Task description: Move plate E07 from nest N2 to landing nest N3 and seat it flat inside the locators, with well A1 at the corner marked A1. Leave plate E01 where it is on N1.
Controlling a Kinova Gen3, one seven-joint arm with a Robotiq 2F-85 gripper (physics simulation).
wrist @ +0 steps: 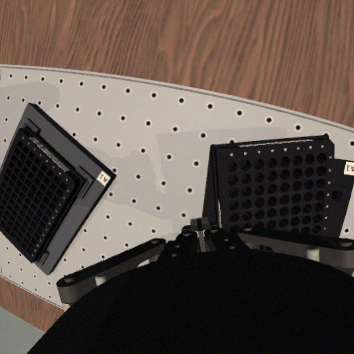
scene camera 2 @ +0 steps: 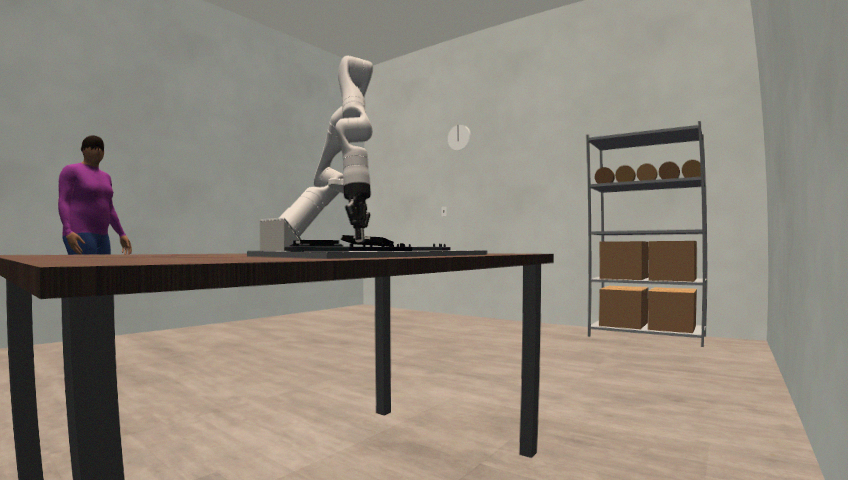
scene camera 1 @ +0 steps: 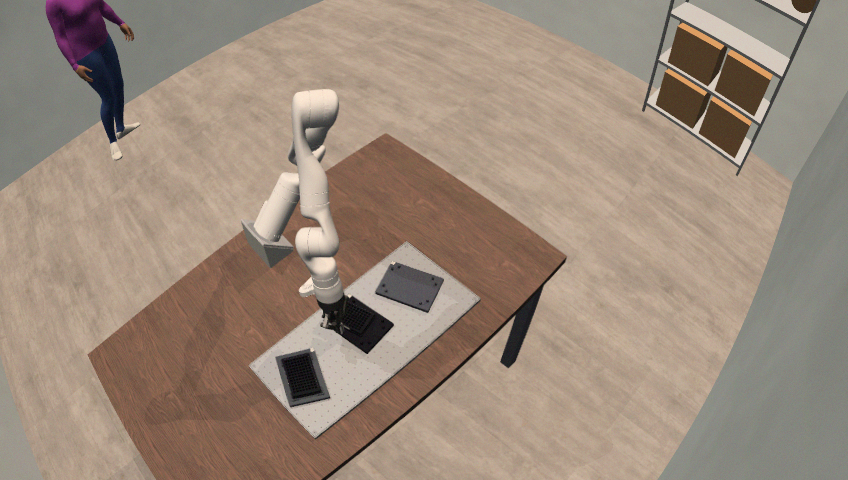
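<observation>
Plate E07 [scene camera 1: 357, 316] [wrist: 275, 190], black with many wells, lies askew on dark nest N2 [scene camera 1: 367, 343] [wrist: 343, 211], off to one side, and looks slightly tilted. My gripper [scene camera 1: 339, 328] [scene camera 2: 359, 236] [wrist: 200, 229] is shut with nothing between its fingers. Its tips are low, close beside the plate's edge; whether they touch is unclear. The gripper hides the plate's near part in the wrist view. Plate E01 [scene camera 1: 300, 374] [wrist: 34, 195] rests on nest N1 [scene camera 1: 310, 402] [wrist: 84, 210]. Landing nest N3 [scene camera 1: 410, 286] is bare, with dark locators and a pale corner mark.
The three nests stand on a light perforated board [scene camera 1: 407, 248] [wrist: 165, 115] on the wooden table [scene camera 1: 476, 220] [scene camera 2: 178, 276]. The arm's base [scene camera 1: 267, 246] is at the table's far side. A person [scene camera 1: 89, 35] [scene camera 2: 86, 196] stands beyond the table. A shelf unit [scene camera 2: 588, 237] stands at the wall.
</observation>
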